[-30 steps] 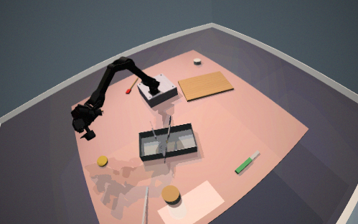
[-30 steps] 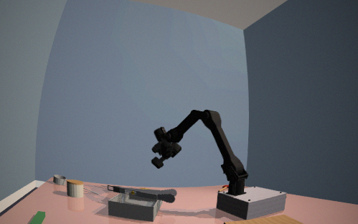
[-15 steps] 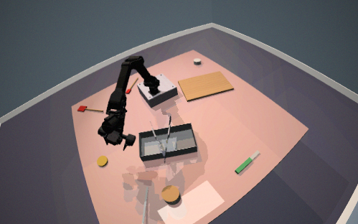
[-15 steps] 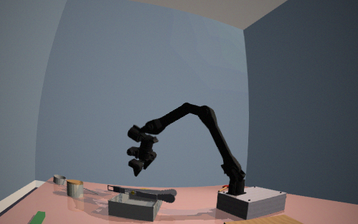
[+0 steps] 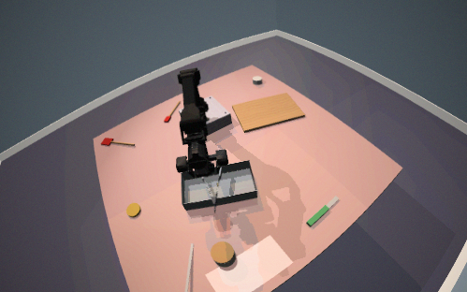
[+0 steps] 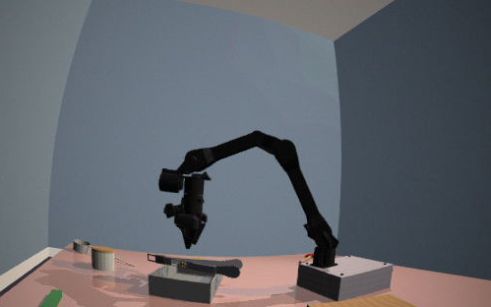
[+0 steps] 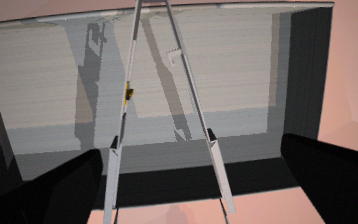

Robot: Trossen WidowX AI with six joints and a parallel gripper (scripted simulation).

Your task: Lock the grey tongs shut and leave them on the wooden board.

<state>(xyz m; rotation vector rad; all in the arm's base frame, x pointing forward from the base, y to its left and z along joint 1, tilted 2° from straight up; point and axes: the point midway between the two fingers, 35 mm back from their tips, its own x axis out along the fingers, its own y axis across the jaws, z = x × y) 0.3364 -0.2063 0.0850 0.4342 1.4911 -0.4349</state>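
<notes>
My gripper tip is now 9 cm above the roasting tin, 3 cm to the right of it and 1 cm short of it. The rest, counted from my gripper tip: cork-lidded jar (26 cm ahead, 15 cm to the right, 9 cm below); yellow disc (33 cm to the right, 16 cm behind, 11 cm below); wooden board (55 cm to the left, 19 cm behind, 11 cm below).
</notes>
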